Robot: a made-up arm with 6 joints.
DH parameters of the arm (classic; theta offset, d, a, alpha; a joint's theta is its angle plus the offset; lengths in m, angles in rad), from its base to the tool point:
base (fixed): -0.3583 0 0.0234 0
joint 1: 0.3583 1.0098 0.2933 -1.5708
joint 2: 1.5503 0 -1.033 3.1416
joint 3: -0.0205 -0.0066 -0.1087 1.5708
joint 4: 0 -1.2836 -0.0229 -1.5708
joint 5: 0 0.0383 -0.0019 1.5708
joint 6: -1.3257 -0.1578 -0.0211 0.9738
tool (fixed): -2.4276 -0.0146 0 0
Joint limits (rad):
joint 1: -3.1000..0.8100
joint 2: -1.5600..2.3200
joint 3: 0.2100..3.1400
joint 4: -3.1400..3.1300
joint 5: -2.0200..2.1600
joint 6: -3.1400..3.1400
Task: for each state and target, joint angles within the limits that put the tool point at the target. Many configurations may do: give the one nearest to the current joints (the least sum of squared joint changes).
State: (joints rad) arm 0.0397 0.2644 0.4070 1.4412 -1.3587 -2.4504
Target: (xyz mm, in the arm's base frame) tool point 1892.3 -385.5 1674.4
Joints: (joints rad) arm -0.1528 0.4607 0.2100 0.7371 -2.0200 -2.3752
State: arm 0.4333 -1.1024 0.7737 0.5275 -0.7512 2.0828
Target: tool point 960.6 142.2 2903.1
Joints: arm 0.2219 -0.3830 0.3028 0.5182 -0.7900 2.0826
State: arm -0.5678 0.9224 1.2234 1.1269 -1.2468 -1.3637
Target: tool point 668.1 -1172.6 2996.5
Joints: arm -0.9608 0.2521 1.0820 1.0986 -1.5779 -1.3636
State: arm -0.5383 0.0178 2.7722 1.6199 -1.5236 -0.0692
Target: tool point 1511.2 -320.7 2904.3
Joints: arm -0.1175 0.9140 2.0330 1.5643 -1.4102 -0.0572
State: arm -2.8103 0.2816 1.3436 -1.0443 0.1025 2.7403
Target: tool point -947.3 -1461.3 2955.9
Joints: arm -2.1340 0.4050 1.0737 -1.0539 0.0427 2.7484
